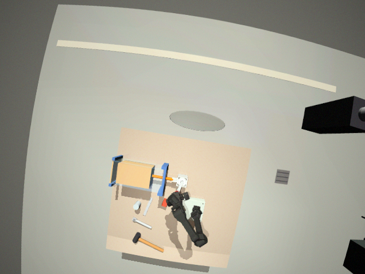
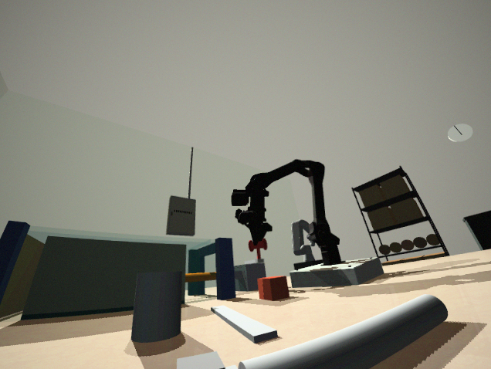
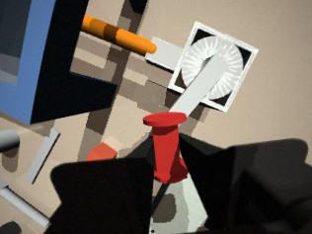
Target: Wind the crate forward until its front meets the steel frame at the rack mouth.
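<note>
The winch crank handle is 40 mm below my gripper tip, 30 mm to the right of it and 10 mm behind it. Also, from my gripper tip: winch (110 mm to the right, 110 mm below, 40 mm behind); then blue frame (140 mm ahead, 90 mm to the right, 40 mm below); then red knob (10 mm below).
</note>
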